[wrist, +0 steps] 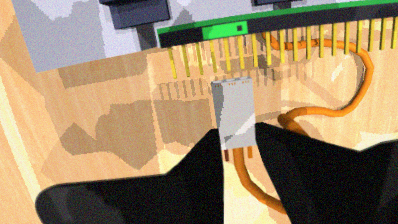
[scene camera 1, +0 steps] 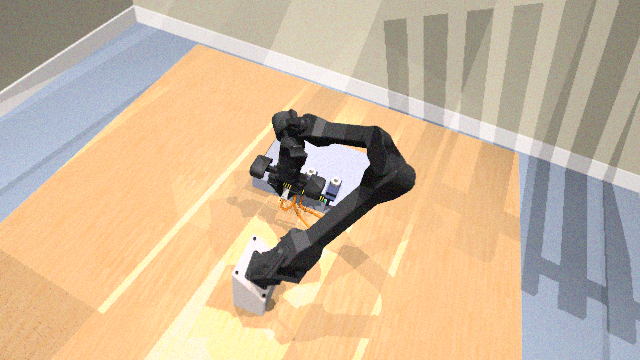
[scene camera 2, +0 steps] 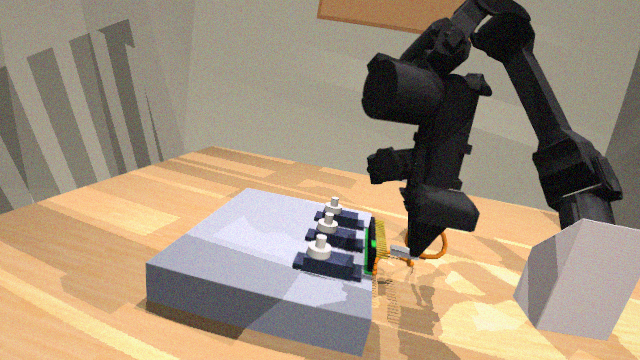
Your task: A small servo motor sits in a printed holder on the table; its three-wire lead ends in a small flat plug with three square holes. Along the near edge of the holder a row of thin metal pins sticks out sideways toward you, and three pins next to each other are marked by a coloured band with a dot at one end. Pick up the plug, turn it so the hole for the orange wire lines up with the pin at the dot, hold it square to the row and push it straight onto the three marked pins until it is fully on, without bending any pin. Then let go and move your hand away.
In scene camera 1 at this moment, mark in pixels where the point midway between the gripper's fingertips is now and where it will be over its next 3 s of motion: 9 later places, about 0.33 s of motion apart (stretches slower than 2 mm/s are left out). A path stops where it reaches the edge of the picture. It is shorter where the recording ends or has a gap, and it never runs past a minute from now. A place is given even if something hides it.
My gripper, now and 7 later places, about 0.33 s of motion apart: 284, 196; 285, 195; 286, 193; 287, 192; 287, 191; 288, 188; 289, 179; 289, 178
